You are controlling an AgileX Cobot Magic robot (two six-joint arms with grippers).
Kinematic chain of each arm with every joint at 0, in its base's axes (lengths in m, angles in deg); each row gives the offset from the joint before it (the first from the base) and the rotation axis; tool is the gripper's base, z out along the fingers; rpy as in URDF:
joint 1: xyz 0 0 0.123 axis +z
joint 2: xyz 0 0 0 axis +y
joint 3: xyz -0.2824 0 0.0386 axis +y
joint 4: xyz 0.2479 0 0.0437 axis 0.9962 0 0.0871
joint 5: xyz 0 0 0 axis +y
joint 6: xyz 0.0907 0 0.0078 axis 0.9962 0 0.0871
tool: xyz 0 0 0 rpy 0 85 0
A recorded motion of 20 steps. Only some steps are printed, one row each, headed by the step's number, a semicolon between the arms.
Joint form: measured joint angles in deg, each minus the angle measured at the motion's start. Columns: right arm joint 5, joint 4, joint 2, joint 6, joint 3, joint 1; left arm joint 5, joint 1, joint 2, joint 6, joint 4, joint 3.
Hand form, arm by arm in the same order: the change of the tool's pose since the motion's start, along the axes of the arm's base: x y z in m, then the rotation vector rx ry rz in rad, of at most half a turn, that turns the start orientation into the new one. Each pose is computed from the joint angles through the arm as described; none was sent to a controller.
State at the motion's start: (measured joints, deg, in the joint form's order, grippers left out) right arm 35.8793 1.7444 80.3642 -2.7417 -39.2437 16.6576; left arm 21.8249 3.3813 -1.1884 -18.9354 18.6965 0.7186
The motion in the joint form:
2: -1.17 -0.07 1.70 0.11 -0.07 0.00; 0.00 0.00 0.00 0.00 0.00 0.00
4: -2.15 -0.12 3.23 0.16 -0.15 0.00; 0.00 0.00 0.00 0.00 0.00 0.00
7: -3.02 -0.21 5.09 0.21 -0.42 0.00; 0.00 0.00 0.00 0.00 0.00 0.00
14: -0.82 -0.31 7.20 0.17 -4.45 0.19; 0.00 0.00 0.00 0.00 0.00 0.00
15: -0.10 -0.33 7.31 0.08 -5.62 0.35; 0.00 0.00 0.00 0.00 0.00 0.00
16: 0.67 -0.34 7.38 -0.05 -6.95 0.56; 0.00 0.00 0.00 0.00 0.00 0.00
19: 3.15 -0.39 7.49 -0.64 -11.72 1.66; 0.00 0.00 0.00 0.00 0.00 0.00
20: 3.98 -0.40 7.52 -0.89 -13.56 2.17; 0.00 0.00 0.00 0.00 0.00 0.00
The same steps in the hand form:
2: 0.0038 0.0010 -0.0062 -0.0030 0.0075 -0.0016; 0.0000 0.0000 0.0000 0.0000 0.0000 0.0000
4: 0.0071 0.0019 -0.0118 -0.0061 0.0152 -0.0023; 0.0000 0.0000 0.0000 0.0000 0.0000 0.0000
7: 0.0111 0.0030 -0.0182 -0.0109 0.0269 -0.0024; 0.0000 0.0000 0.0000 0.0000 0.0000 0.0000
14: 0.0251 0.0081 -0.0122 -0.0132 0.0312 0.0035; 0.0000 0.0000 0.0000 0.0000 0.0000 0.0000
15: 0.0283 0.0098 -0.0082 -0.0121 0.0254 0.0082; 0.0000 0.0000 0.0000 0.0000 0.0000 0.0000
16: 0.0319 0.0120 -0.0033 -0.0102 0.0169 0.0144; 0.0000 0.0000 0.0000 0.0000 0.0000 0.0000
19: 0.0434 0.0212 0.0156 -0.0023 -0.0207 0.0446; 0.0000 0.0000 0.0000 0.0000 0.0000 0.0000
20: 0.0474 0.0253 0.0232 0.0016 -0.0375 0.0579; 0.0000 0.0000 0.0000 0.0000 0.0000 0.0000

